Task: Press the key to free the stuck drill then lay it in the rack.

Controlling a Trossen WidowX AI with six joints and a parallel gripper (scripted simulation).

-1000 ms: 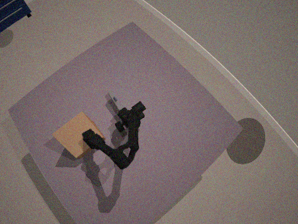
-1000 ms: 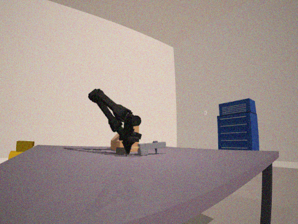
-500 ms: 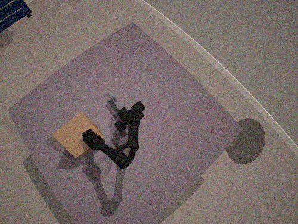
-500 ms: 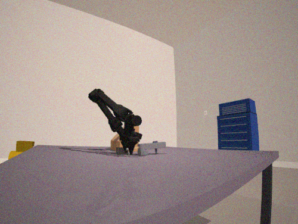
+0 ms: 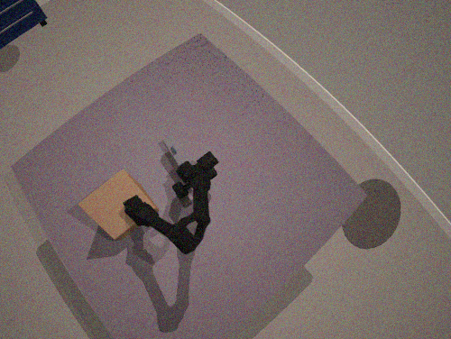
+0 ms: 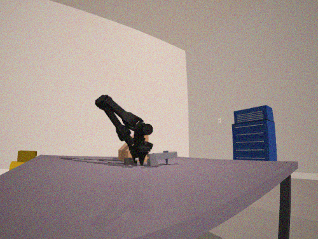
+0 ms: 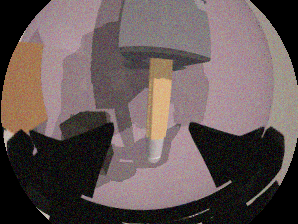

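Right now the drill is 40 mm to the left of my gripper tip and 40 mm above it.
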